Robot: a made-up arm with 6 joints.
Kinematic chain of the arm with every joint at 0, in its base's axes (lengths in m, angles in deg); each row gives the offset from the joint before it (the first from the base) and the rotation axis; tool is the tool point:
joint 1: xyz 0 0 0.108 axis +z
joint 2: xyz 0 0.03 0 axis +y
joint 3: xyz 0 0 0.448 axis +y
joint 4: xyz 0 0 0.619 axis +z
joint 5: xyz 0 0 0 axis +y
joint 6: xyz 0 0 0.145 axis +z
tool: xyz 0 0 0
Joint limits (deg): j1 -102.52..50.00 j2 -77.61..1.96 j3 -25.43..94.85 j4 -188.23..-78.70 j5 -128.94..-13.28 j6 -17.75..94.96
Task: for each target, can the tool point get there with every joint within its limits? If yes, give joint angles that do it. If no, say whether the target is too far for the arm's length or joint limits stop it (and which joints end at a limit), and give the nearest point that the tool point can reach.
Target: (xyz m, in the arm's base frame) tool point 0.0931 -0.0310 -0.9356
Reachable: no: joint limits stop it (at a limit: joint 2, joint 3) | nearest point 0.5500 -0.1831 0.3466 | short by 1.370 m
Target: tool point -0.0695 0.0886 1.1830
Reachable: yes | joints 4.90 -36.57 49.58 -121.26 -31.21 -7.21
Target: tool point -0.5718 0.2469 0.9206
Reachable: yes | joints -10.24 -42.88 3.31 -124.29 -111.64 15.73
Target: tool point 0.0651 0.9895 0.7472
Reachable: yes | joints -87.22 -63.26 6.57 -118.15 -40.49 23.55
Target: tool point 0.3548 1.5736 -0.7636
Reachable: no: too far | nearest point 0.2590 1.1488 0.0259 | short by 0.902 m
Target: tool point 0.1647 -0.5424 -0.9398
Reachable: no: joint limits stop it (at a limit: joint 2, joint 3) | nearest point 0.1814 -0.5972 0.3375 | short by 1.279 m
